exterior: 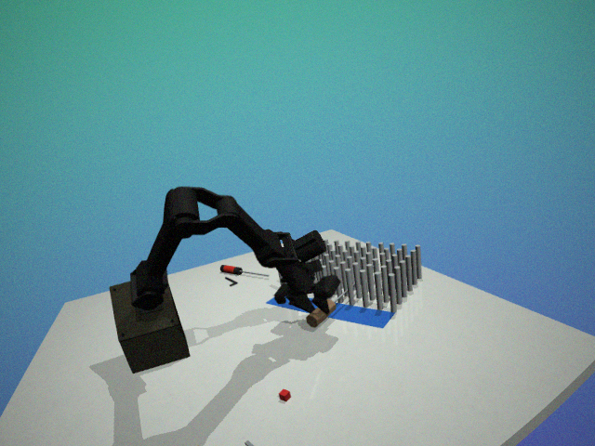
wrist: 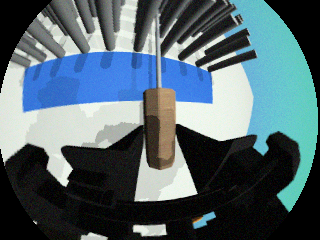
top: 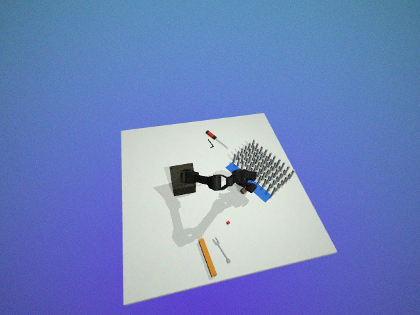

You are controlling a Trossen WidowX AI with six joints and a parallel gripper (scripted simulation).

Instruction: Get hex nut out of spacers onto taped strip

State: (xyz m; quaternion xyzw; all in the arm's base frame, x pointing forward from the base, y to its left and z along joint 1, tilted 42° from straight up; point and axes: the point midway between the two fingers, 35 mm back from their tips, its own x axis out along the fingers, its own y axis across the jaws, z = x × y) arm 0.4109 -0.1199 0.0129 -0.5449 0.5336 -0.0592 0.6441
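Now: gripper tip 4 cm short of the blue taped strip, 8 cm to the right of it and 3 cm above it. From my gripper tip the other things lie so: grey rod tool (9 cm ahead, 6 cm to the left); then grey wrench (26 cm behind, 38 cm to the right, 3 cm below); then small red cube (18 cm behind, 22 cm to the right, 3 cm below).
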